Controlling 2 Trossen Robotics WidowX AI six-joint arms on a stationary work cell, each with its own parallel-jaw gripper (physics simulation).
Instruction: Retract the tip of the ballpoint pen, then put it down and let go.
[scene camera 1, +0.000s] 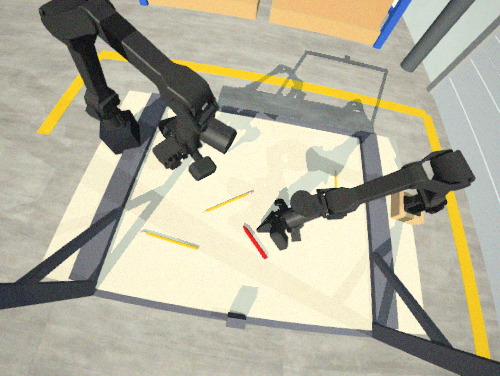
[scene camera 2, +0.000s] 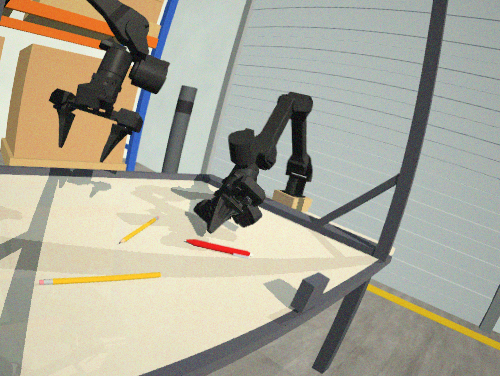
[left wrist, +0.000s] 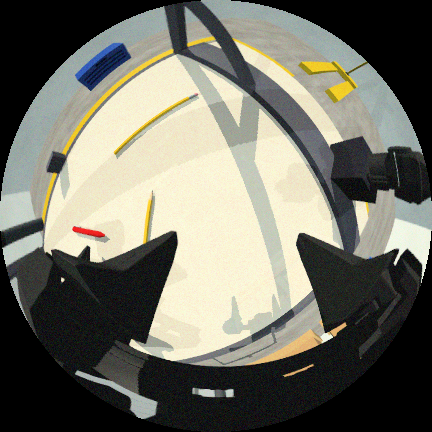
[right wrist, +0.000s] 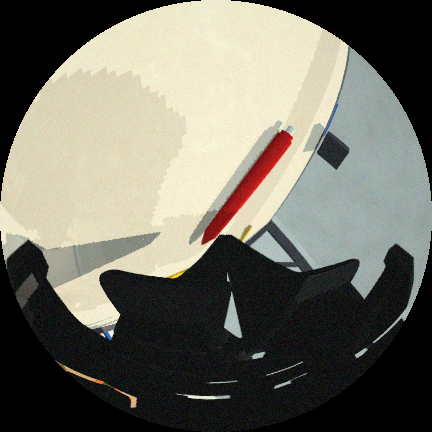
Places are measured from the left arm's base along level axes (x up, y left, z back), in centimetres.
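Pixels of known places: left gripper, between the fingertips: (scene camera 1: 185, 163) (scene camera 2: 80, 154) (left wrist: 240, 238); right gripper, between the fingertips: (scene camera 1: 256, 230) (scene camera 2: 209, 232) (left wrist: 88, 245) (right wrist: 224, 240); left arm's base, origin of its link: (scene camera 1: 115, 122) (left wrist: 371, 170); right arm's base, origin of its link: (scene camera 1: 411, 206) (scene camera 2: 293, 194).
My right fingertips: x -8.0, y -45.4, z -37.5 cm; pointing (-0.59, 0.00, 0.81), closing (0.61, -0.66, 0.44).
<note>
Ahead of a thing's pixels: the offset from my right fingertips to its middle.
The red ballpoint pen {dx -2.1, dy -3.0, dz +1.5 cm} (scene camera 1: 255, 242) (scene camera 2: 217, 247) (left wrist: 89, 232) (right wrist: 250, 185) lies flat on the pale table. Its pointed end is toward the right gripper in the right wrist view, and its silver button end points away. A small grey tip seems to show at the pointed end in scene camera 2. My right gripper (scene camera 1: 259, 229) (scene camera 2: 211, 231) (right wrist: 224, 240) is shut and empty, low over the table near the pen's pointed end, apart from it. My left gripper (scene camera 1: 186, 161) (scene camera 2: 82, 154) (left wrist: 240, 238) is wide open and empty, high above the table, away from the pen.
One yellow pencil {dx -2.3, dy +12.3, dz +6.4 cm} (scene camera 1: 229, 201) (scene camera 2: 139, 230) (left wrist: 148, 220) lies beyond the pen. A second pencil {dx -2.3, dy +4.6, dz +27.2 cm} (scene camera 1: 170, 239) (scene camera 2: 100, 278) lies left of it, and a third pencil {dx -2.3, dy +6.1, dz -33.2 cm} (scene camera 1: 336, 179) is partly hidden by the right arm. A dark block {dx +0.5, dy -22.1, dz +12.6 cm} (scene camera 1: 236, 319) (scene camera 2: 309, 293) stands at the table's front edge.
</note>
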